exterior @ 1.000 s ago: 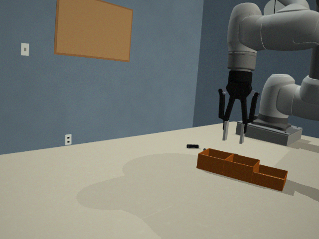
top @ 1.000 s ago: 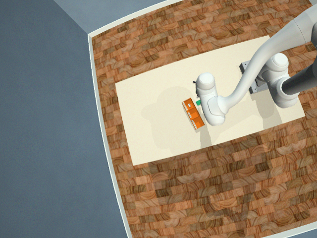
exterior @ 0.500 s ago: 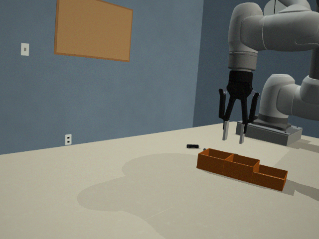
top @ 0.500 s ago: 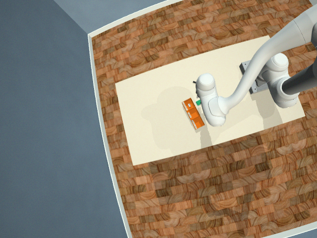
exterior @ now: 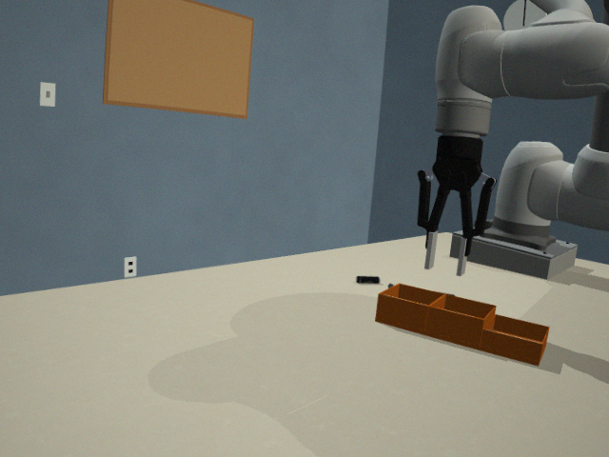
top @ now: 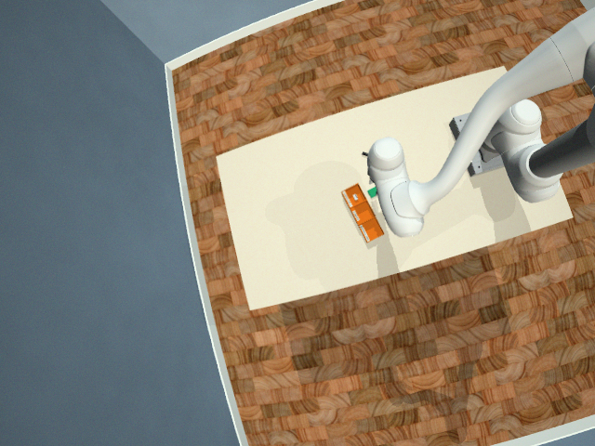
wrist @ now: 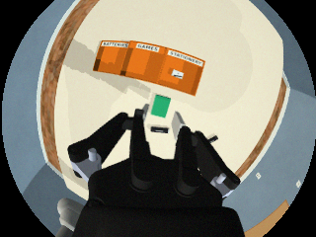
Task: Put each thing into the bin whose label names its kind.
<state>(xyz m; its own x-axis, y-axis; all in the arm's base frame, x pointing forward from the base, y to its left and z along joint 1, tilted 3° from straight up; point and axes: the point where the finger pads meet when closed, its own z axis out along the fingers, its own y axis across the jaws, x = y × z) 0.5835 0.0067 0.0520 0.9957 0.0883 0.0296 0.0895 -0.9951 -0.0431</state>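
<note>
Right now my hand is 10 cm above the green flat thing. Also, from my hand: tiny pale thing: 12 cm to the right, 10 cm below, 5 cm behind; white thing: 9 cm below, 9 cm ahead, 1 cm to the right; joined orange bins: 9 cm ahead, 8 cm below, 7 cm to the left.
</note>
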